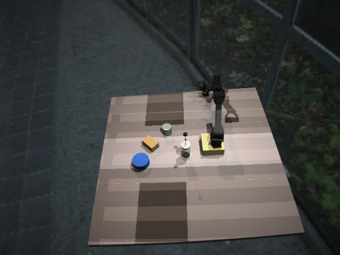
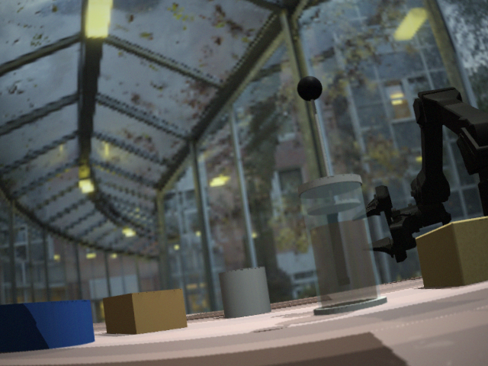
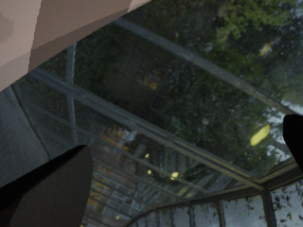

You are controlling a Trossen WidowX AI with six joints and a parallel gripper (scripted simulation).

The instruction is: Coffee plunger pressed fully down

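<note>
The glass coffee press lies 18 cm ahead of my gripper tip, 57 cm to the left of it and 1 cm below it. From my gripper tip the other things lie so: blue disc (51 cm ahead, 59 cm to the left, 11 cm below).
</note>
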